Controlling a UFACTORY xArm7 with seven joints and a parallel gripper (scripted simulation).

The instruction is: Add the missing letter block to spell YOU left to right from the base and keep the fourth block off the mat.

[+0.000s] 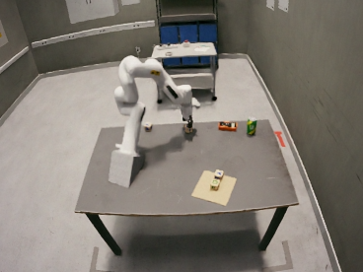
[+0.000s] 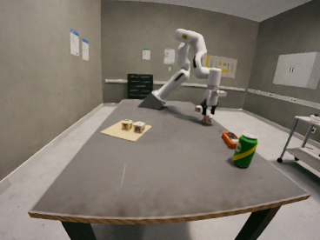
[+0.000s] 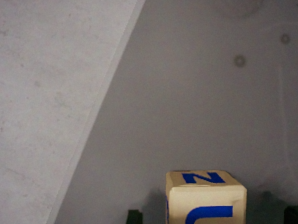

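Now: hand 210 mm short of the tan mat, 480 mm to the left of it and 70 mm above it. The rest, counted from my hand: green can: 440 mm ahead, 20 mm to the left, 10 mm below; then orange device: 280 mm ahead, 50 mm to the left, 50 mm below; then block: 290 mm behind, 50 mm below.
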